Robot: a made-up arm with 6 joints. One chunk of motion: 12 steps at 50 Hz.
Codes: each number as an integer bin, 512 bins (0 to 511) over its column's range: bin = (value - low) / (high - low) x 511, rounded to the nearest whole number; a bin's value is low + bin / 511 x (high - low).
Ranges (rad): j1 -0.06..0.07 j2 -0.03..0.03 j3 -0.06..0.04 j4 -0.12..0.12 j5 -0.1..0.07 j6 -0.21..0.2
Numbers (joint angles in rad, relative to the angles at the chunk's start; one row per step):
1: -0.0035 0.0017 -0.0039 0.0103 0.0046 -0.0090
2: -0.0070 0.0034 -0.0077 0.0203 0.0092 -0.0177
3: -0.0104 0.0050 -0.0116 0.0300 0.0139 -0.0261
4: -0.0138 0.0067 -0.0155 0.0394 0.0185 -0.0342
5: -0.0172 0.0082 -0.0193 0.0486 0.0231 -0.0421
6: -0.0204 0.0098 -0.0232 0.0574 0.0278 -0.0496
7: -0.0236 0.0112 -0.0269 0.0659 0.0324 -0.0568
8: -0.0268 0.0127 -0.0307 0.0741 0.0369 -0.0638
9: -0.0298 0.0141 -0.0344 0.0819 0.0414 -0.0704
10: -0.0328 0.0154 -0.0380 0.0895 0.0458 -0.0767
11: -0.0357 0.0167 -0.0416 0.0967 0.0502 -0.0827
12: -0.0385 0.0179 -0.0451 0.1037 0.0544 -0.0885
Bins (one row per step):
1: 222 270 287 277 314 251
2: 208 284 267 299 328 240
3: 195 298 247 319 342 229
4: 182 313 227 339 356 219
5: 168 325 208 359 370 209
6: 156 339 188 378 384 200
7: 143 351 169 396 398 191
8: 131 364 150 413 412 182
9: 119 376 131 430 425 174
10: 107 387 112 446 438 166
11: 96 398 94 461 451 159
12: 85 408 76 476 464 151

